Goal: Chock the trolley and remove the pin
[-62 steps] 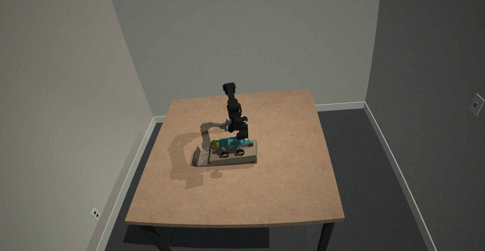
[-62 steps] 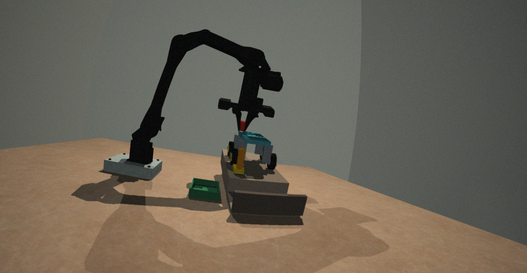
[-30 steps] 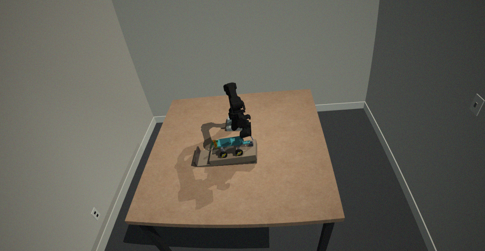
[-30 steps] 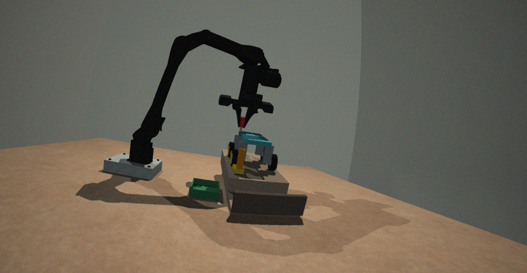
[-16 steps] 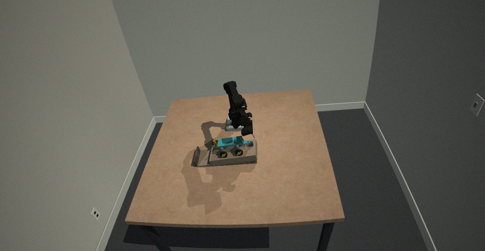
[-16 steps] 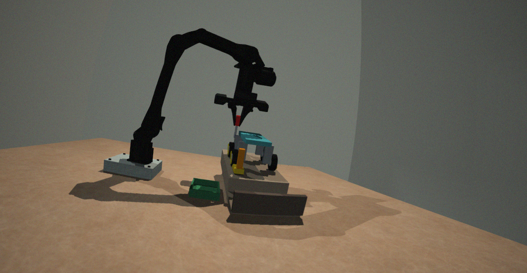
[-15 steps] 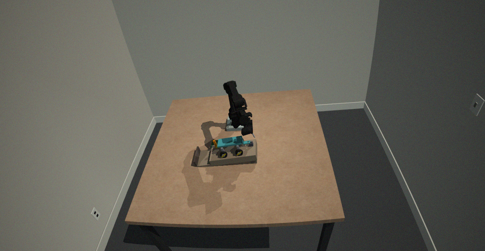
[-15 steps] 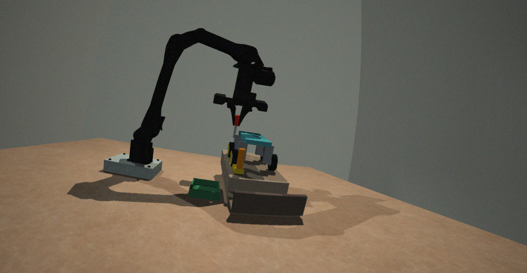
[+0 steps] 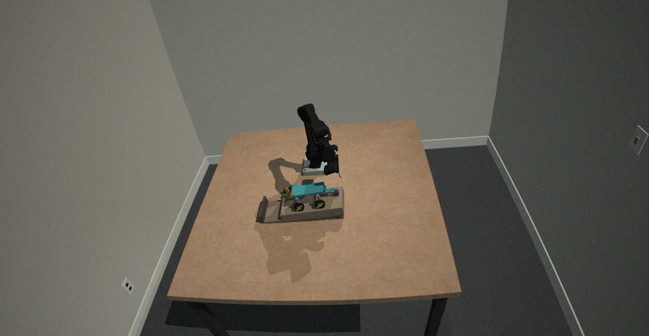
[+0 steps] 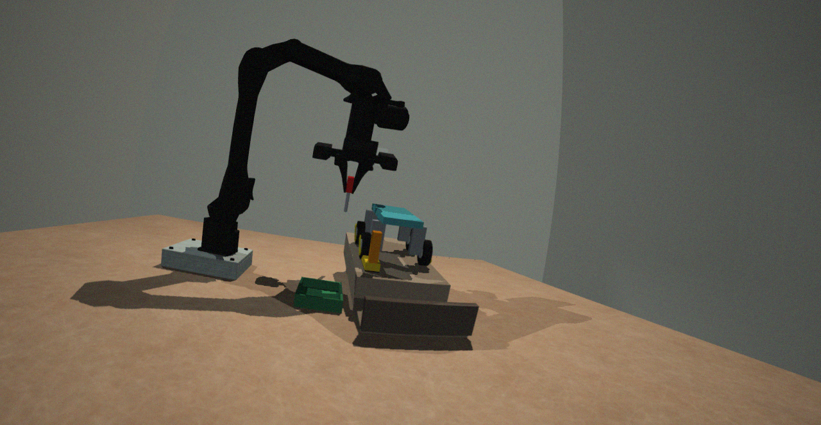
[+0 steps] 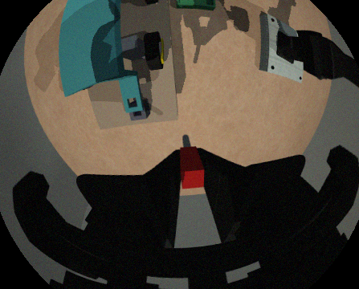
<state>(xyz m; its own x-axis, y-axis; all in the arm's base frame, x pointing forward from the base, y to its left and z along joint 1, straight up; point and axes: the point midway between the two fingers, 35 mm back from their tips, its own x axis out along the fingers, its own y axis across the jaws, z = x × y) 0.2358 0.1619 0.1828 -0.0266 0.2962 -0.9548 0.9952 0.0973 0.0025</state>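
Right now my gripper tip is 2 cm past the green tray, 26 cm to the left of it and 19 cm above it. From my gripper tip the other things lie so: teal trolley: 10 cm ahead, 14 cm to the right, 7 cm below; red-headed stop pin: right at my gripper tip; brown ramp: 10 cm ahead, 13 cm to the right, 13 cm below.
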